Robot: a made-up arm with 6 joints. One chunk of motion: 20 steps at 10 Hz.
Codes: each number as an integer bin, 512 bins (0 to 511) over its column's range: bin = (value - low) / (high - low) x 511, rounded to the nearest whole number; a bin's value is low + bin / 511 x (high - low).
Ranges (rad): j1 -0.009..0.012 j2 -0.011..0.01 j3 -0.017..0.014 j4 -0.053..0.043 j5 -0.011..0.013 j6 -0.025..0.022
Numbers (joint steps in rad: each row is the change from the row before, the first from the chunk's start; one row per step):
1: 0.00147 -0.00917 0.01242 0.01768 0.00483 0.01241
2: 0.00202 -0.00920 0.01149 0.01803 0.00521 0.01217
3: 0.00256 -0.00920 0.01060 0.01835 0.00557 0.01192
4: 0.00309 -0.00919 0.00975 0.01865 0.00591 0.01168
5: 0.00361 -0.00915 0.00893 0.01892 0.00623 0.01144
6: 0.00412 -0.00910 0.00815 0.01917 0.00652 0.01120
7: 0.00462 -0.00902 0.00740 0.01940 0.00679 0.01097
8: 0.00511 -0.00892 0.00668 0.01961 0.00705 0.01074
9: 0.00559 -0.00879 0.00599 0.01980 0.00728 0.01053
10: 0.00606 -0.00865 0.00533 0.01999 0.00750 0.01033
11: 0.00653 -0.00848 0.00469 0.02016 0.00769 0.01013
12: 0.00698 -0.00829 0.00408 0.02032 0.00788 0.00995
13: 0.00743 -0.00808 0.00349 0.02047 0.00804 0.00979
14: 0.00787 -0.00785 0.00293 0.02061 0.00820 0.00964
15: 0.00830 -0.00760 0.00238 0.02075 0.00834 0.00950
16: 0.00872 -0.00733 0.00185 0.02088 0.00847 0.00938
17: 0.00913 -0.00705 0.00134 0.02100 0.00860 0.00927
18: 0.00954 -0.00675 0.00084 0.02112 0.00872 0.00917
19: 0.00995 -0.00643 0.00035 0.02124 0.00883 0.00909
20: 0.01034 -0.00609 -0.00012 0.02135 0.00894 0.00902
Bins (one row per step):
1: 255 45 485 376 337 407
2: 268 44 470 378 345 404
3: 281 44 455 380 353 401
4: 294 44 441 381 360 399
5: 307 45 427 383 367 396
6: 319 46 415 384 373 394
7: 331 48 402 385 379 391
8: 343 51 390 386 384 389
9: 355 54 379 388 389 386
10: 366 57 368 389 394 384
11: 378 61 358 389 398 382
12: 389 66 347 390 402 380
13: 400 71 338 391 405 378
14: 411 77 329 392 409 377
15: 421 83 319 393 412 375
16: 431 89 311 393 415 374
17: 441 96 302 394 417 373
18: 451 103 294 395 420 372
19: 461 111 286 395 422 371
20: 471 119 278 396 425 370

